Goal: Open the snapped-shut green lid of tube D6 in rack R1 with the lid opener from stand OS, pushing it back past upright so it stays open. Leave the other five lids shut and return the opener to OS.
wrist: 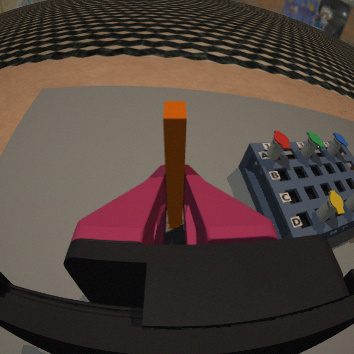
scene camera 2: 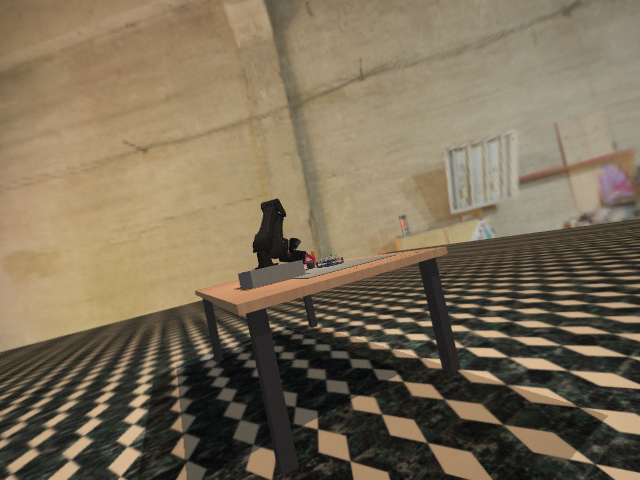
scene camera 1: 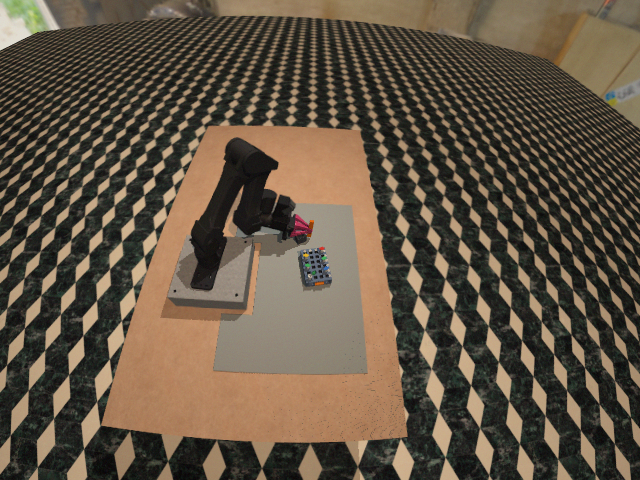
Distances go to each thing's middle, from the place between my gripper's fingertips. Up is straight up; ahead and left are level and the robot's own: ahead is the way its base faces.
The lid opener (wrist: 174, 113) is 10 mm behind my hand and 10 mm above it.
